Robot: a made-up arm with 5 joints.
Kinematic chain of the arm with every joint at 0, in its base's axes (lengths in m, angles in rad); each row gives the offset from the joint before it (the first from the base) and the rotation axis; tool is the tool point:
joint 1: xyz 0 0 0.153 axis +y
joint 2: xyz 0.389 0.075 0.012 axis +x
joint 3: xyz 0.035 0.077 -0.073 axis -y
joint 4: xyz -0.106 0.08 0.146 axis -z
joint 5: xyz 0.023 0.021 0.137 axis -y
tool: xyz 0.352 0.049 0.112
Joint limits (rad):
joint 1: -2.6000..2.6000
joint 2: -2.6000..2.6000
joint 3: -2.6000..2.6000
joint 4: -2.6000..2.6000
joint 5: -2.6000..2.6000
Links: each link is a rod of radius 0.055 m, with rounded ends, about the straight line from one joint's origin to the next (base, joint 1, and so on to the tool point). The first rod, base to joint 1, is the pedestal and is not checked.
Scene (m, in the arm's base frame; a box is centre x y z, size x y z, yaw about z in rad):
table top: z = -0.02
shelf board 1: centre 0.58 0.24 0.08 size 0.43 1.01 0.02 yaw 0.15
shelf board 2: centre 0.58 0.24 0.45 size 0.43 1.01 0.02 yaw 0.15
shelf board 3: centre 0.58 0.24 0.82 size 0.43 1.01 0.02 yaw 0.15
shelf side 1: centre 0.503 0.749 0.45 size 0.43 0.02 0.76 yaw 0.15
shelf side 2: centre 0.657 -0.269 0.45 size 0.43 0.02 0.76 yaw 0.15
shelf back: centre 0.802 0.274 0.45 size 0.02 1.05 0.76 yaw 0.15
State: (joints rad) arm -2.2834 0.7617 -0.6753 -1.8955 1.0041
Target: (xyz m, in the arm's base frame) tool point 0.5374 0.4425 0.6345
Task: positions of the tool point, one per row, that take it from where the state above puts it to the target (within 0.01 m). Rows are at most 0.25 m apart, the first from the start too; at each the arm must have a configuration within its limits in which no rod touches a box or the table.
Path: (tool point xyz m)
1: -0.9092 0.0750 0.2799
2: -0.8710 0.2930 0.3418
3: -0.7537 0.4809 0.4387
4: -0.5705 0.6047 0.5442
5: -0.3517 0.6458 0.6307
6: -0.1369 0.6060 0.6774
7: 0.0364 0.5068 0.6764
8: 0.1433 0.3829 0.6345
9: 0.2728 0.4072 0.6634
10: 0.4064 0.4270 0.6636
11: 0.5374 0.4425 0.6345

